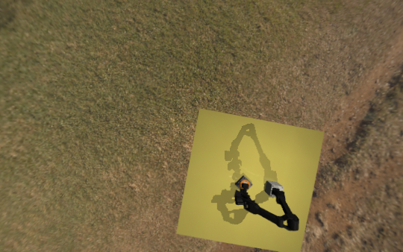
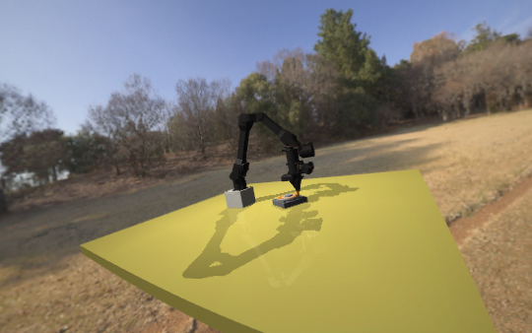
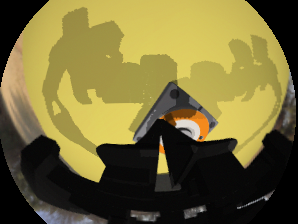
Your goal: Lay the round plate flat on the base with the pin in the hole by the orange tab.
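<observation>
Right now my gripper tip is 4 cm past the base, 4 cm to the left of it and 2 cm above it.
</observation>
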